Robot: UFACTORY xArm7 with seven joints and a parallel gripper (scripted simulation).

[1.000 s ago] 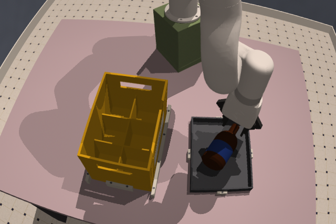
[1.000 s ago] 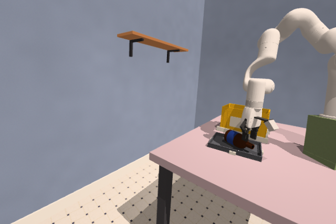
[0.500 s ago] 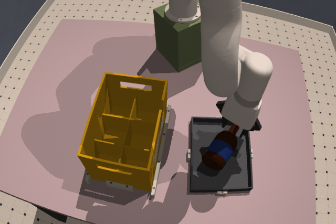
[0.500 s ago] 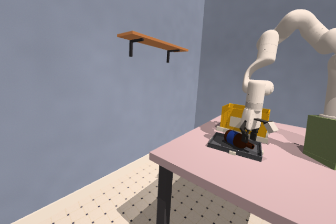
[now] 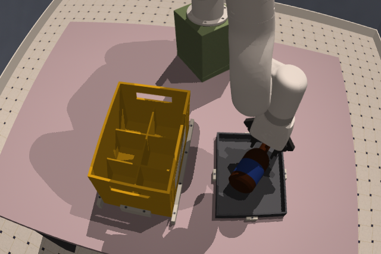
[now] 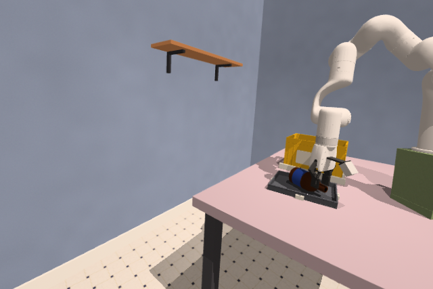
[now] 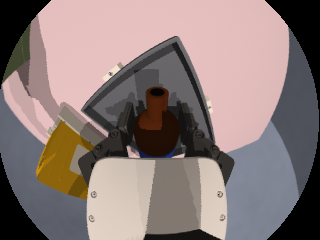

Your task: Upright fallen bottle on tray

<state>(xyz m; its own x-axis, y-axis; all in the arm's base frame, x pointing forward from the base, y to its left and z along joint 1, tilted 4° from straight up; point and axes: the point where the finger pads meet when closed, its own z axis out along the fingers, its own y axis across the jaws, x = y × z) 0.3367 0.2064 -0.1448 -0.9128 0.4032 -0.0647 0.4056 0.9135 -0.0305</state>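
Now: the brown bottle 5 cm ahead of my hand, 2 cm to the right of it and 2 cm below it. Also, from my hand: dark tray: 7 cm ahead, 2 cm to the right, 5 cm below; yellow crate: 9 cm ahead, 30 cm to the right, 2 cm above.
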